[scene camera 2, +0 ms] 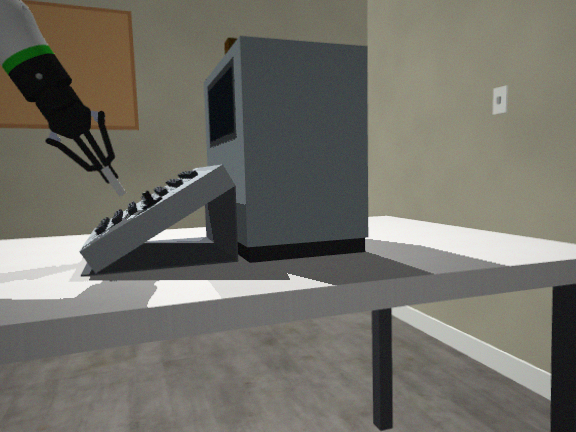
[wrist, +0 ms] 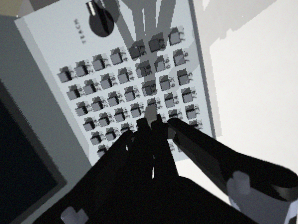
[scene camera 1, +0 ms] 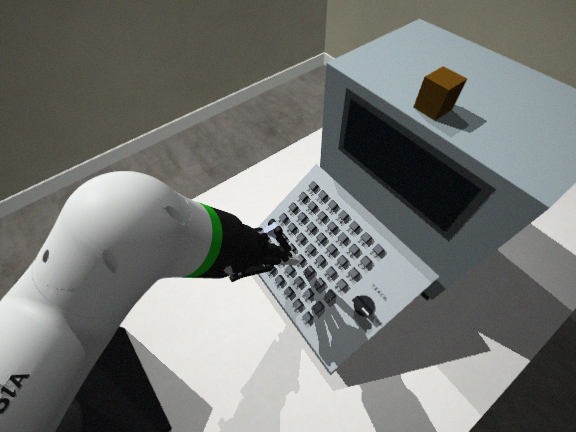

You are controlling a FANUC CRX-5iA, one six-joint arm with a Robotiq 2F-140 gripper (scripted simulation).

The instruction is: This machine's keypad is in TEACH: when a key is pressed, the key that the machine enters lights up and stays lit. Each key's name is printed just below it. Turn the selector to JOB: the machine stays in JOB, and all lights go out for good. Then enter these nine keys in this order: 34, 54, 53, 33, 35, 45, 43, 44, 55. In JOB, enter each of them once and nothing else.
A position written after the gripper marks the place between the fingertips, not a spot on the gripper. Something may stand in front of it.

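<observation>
A grey machine [scene camera 2: 288, 119] is visible, also in the wrist view at [wrist: 49, 161]. A sloped keypad [scene camera 1: 397, 276] [scene camera 2: 124, 247] [wrist: 58, 43] is visible too. The gripper [scene camera 2: 123, 194] [wrist: 152, 113] [scene camera 1: 294, 258] is likewise in frame.
</observation>
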